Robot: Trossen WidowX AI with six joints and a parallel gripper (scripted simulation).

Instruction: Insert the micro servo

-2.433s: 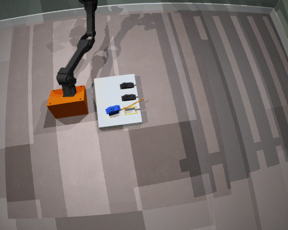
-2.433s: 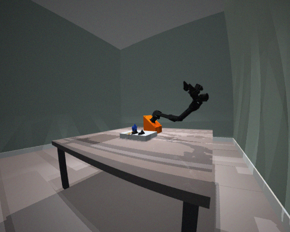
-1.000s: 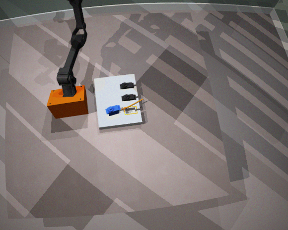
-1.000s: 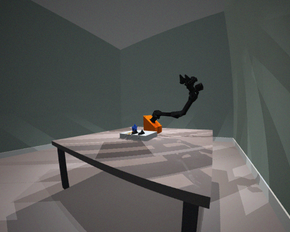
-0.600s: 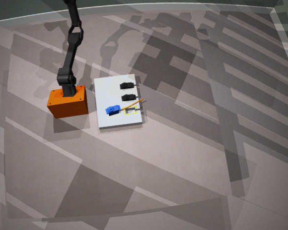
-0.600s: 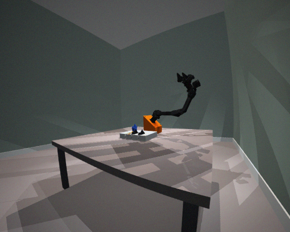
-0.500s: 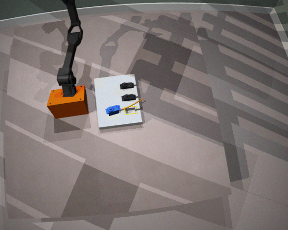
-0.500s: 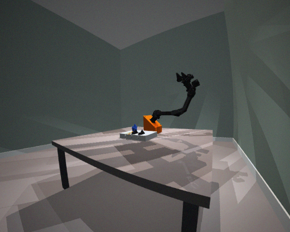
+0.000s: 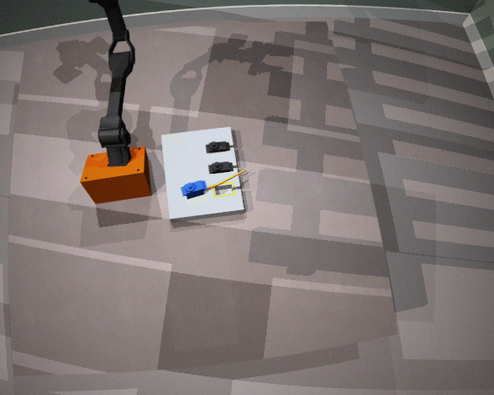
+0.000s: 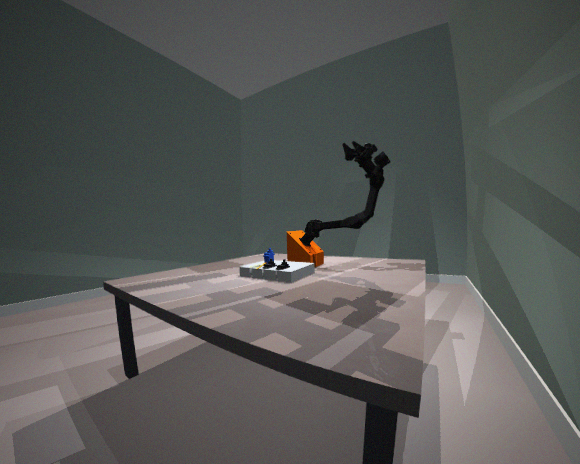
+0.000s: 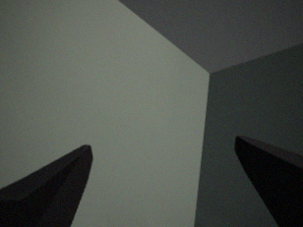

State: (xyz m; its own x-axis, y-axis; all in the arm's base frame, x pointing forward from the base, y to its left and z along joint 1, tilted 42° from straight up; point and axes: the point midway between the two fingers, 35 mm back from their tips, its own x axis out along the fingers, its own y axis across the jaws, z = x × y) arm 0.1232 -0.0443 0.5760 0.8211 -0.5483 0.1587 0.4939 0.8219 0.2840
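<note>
The white deck is 62 cm below my gripper tip, 32 cm to the right of it and 14 cm ahead of it.
</note>
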